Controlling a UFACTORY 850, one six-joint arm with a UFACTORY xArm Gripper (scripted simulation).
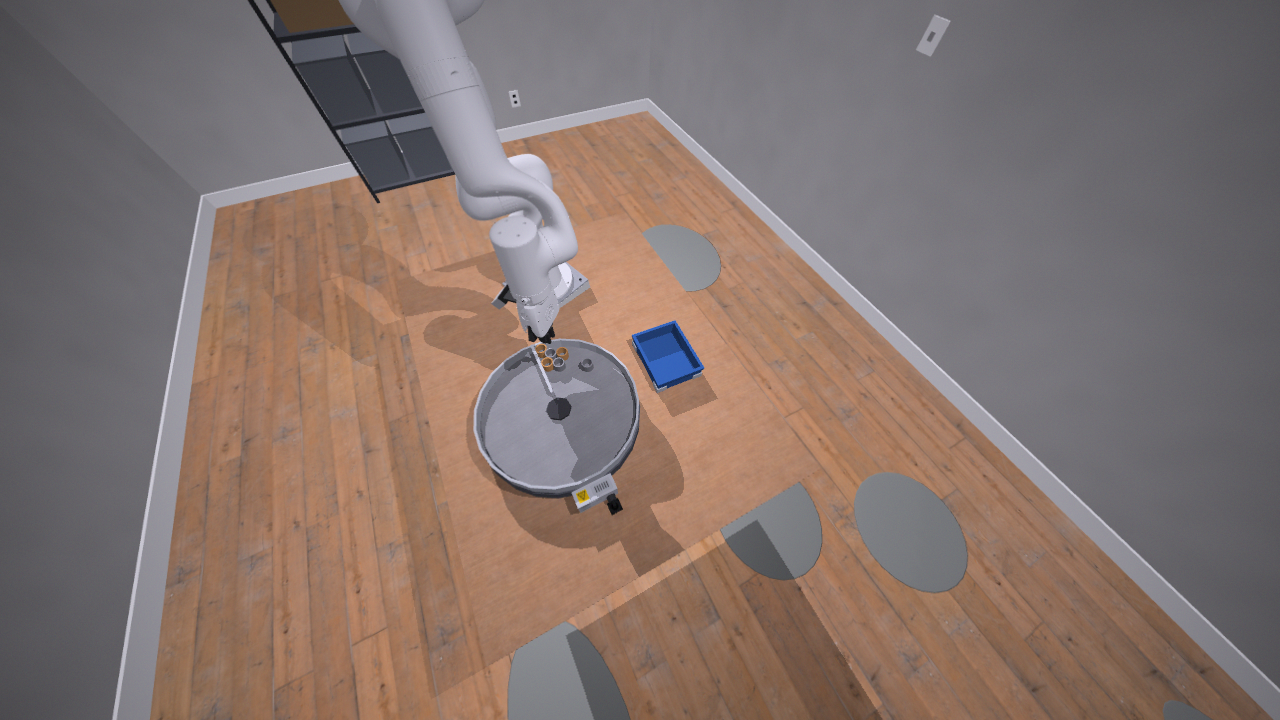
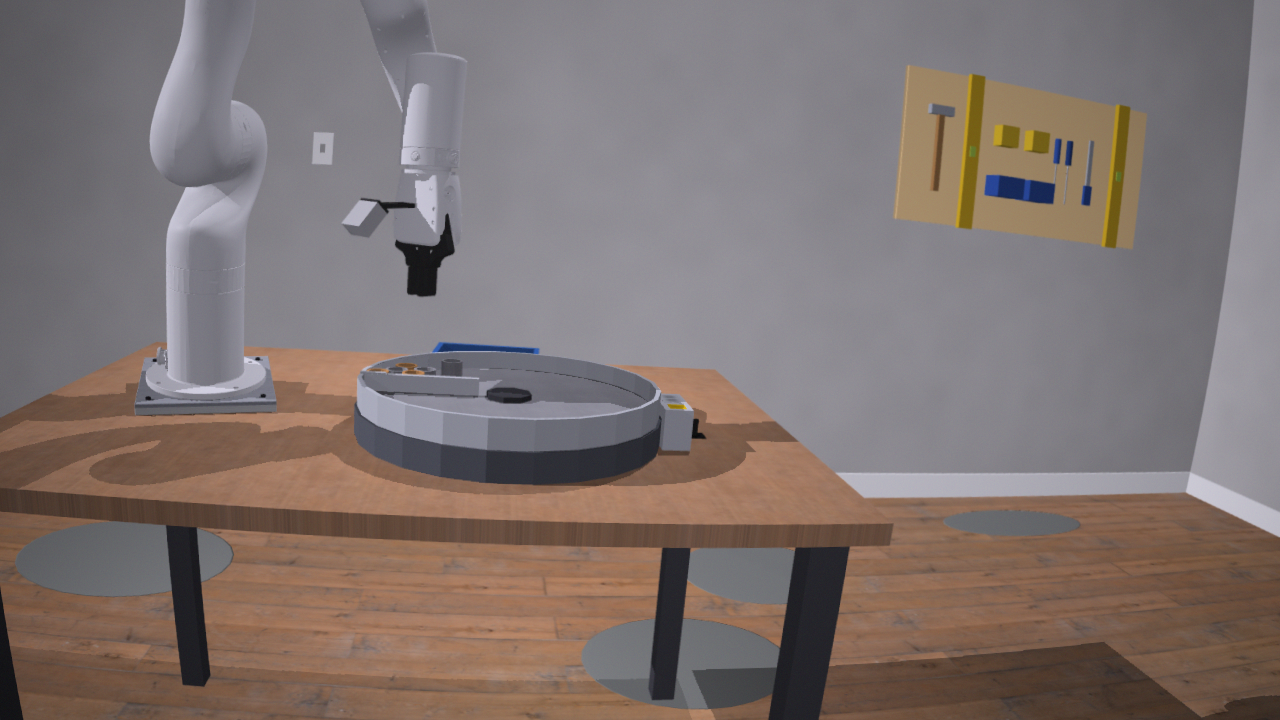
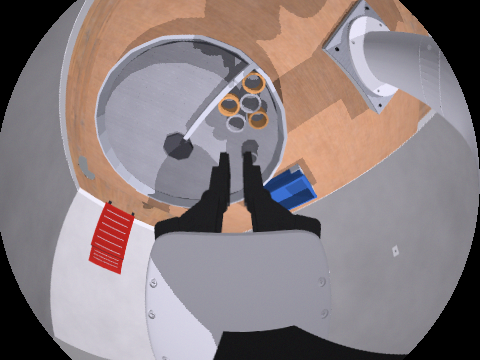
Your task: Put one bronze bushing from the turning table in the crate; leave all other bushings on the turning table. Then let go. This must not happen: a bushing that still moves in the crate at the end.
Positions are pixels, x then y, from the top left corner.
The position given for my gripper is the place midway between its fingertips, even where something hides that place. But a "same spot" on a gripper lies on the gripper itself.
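My gripper: visible in image 1, image 2 and image 3 [236, 163]. Gripper, same spot: [image 1: 532, 337] and [image 2: 452, 242].
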